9 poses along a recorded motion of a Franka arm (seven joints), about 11 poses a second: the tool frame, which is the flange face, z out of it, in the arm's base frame.
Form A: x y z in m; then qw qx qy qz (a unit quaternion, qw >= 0).
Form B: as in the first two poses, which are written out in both.
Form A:
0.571, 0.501, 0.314, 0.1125, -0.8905, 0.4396, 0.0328
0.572, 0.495, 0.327, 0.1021, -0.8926, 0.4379, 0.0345
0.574, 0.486, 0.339, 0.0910, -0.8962, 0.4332, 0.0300
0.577, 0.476, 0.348, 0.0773, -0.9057, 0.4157, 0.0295
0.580, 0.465, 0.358, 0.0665, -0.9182, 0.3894, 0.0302
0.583, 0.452, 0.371, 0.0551, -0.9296, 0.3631, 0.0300
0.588, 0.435, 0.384, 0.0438, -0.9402, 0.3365, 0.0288
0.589, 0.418, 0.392, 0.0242, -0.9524, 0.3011, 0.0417
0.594, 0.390, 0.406, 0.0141, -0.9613, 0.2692, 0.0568
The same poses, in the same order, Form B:
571, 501, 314, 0.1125, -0.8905, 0.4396, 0.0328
572, 495, 327, 0.1021, -0.8926, 0.4379, 0.0345
574, 486, 339, 0.0910, -0.8962, 0.4332, 0.0300
577, 476, 348, 0.0773, -0.9057, 0.4157, 0.0295
580, 465, 358, 0.0665, -0.9182, 0.3894, 0.0302
583, 452, 371, 0.0551, -0.9296, 0.3631, 0.0300
588, 435, 384, 0.0438, -0.9402, 0.3365, 0.0288
589, 418, 392, 0.0242, -0.9524, 0.3011, 0.0417
594, 390, 406, 0.0141, -0.9613, 0.2692, 0.0568

